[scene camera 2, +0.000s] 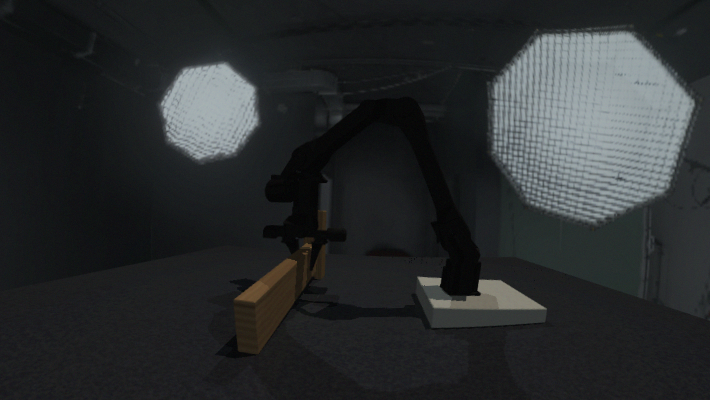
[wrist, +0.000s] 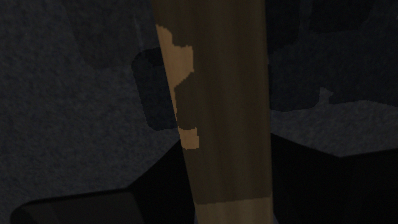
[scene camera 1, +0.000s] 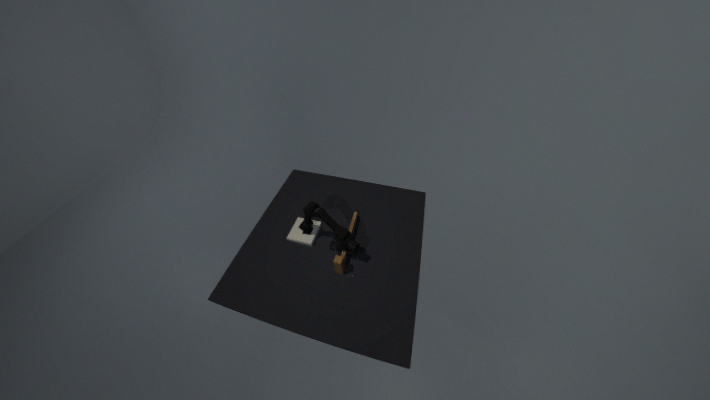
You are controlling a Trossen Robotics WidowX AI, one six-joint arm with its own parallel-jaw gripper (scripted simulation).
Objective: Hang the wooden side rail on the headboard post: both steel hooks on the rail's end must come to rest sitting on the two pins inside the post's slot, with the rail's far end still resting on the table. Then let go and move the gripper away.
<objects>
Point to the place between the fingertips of my gripper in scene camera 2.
304, 270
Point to a wooden side rail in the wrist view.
216, 65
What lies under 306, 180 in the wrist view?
My gripper.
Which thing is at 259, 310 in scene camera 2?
A wooden side rail.
</objects>
